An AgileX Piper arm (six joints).
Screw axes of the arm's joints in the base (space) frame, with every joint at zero. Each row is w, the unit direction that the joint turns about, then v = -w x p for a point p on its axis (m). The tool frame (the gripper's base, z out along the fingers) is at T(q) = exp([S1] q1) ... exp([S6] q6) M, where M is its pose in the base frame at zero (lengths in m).
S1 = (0, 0, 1, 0, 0, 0)
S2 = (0, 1, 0, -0.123, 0, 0)
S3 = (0, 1, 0, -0.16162, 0, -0.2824)
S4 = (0.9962, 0, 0.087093, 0, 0.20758, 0)
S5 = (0, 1, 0, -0.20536, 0, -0.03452)
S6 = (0.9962, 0, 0.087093, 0, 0.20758, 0)
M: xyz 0.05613 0 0.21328 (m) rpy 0 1.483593 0 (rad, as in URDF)
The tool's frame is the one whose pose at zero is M.
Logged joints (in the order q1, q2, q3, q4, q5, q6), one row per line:
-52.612 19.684 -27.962 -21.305 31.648 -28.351
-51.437 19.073 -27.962 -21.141 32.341 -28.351
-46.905 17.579 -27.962 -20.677 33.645 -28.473
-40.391 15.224 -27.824 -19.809 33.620 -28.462
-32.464 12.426 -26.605 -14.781 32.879 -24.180
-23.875 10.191 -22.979 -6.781 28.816 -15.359
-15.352 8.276 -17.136 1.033 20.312 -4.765
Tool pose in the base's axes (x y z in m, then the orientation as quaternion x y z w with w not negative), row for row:
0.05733 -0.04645 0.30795 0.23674 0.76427 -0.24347 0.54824
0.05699 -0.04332 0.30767 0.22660 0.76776 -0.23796 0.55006
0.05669 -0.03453 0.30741 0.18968 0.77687 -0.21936 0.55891
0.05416 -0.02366 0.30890 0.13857 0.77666 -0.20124 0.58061
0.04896 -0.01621 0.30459 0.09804 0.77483 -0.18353 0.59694
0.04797 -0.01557 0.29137 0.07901 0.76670 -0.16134 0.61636
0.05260 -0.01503 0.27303 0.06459 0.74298 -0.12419 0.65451
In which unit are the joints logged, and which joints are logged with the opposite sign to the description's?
The joints are logged in degrees. Opposite sign: q4.
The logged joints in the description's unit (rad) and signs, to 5 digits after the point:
-0.91825 0.34355 -0.48803 0.37184 0.55236 -0.49482
-0.89775 0.33289 -0.48803 0.36898 0.56446 -0.49482
-0.81865 0.30681 -0.48803 0.36088 0.58722 -0.49695
-0.70496 0.26571 -0.48562 0.34573 0.58678 -0.49676
-0.56660 0.21687 -0.46434 0.25798 0.57385 -0.42202
-0.41670 0.17787 -0.40106 0.11835 0.50293 -0.26807
-0.26794 0.14444 -0.29908 -0.01803 0.35451 -0.08316

